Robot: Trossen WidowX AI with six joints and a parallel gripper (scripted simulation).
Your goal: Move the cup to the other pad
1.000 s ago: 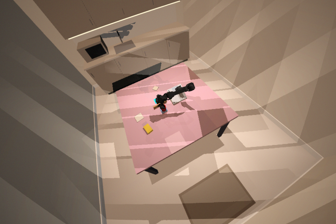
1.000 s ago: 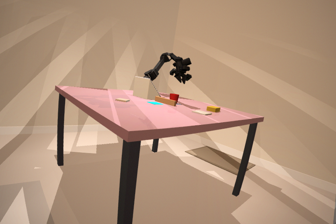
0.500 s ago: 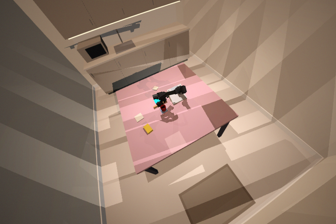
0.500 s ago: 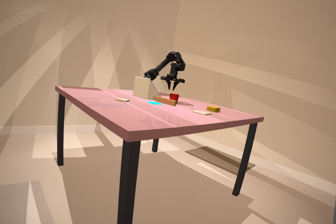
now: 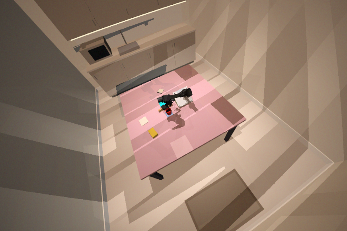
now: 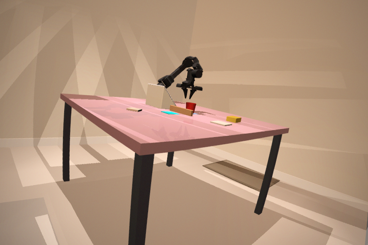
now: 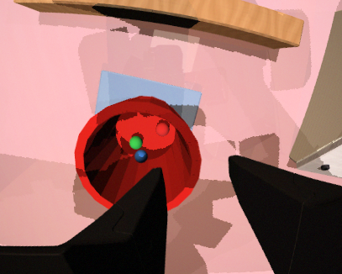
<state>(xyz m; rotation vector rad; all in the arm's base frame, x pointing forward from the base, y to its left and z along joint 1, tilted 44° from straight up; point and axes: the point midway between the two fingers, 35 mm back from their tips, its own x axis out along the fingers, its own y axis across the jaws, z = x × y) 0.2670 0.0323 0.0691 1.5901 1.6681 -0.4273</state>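
My gripper tip is 8 cm above the green marble, 3 cm short of it and 2 cm to the right of it. The rest, counted from my gripper tip: pale blue-grey pad 11 cm below, 3 cm ahead, 1 cm to the left; then wooden bar 9 cm to the right, 9 cm below, 3 cm ahead; then cyan pad 19 cm to the right, 11 cm below, 3 cm ahead.
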